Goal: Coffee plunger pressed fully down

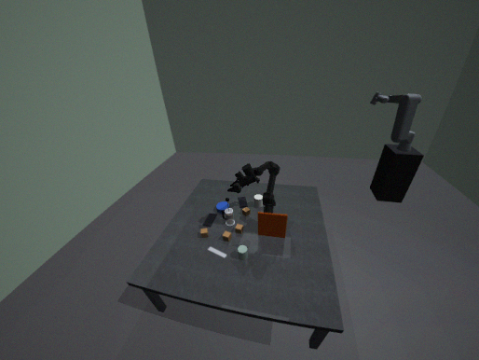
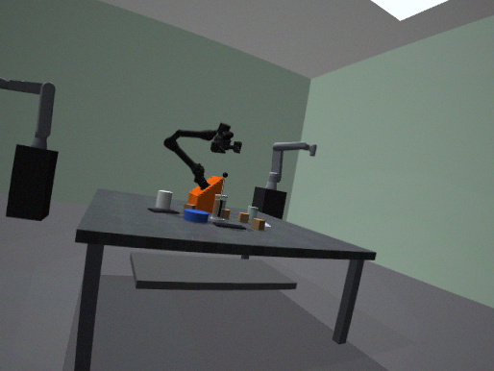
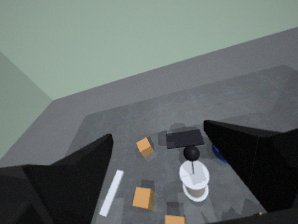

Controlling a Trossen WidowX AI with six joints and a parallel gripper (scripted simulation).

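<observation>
Right now the coffee press is 5 cm ahead of my gripper tip, 4 cm to the right of it and 26 cm below it. From my gripper tip the other things lie so: white strip: 4 cm ahead, 27 cm to the left, 38 cm below; blue disc: 15 cm ahead, 19 cm to the right, 36 cm below; pale green cup: 15 cm behind, 26 cm to the left, 34 cm below.
</observation>
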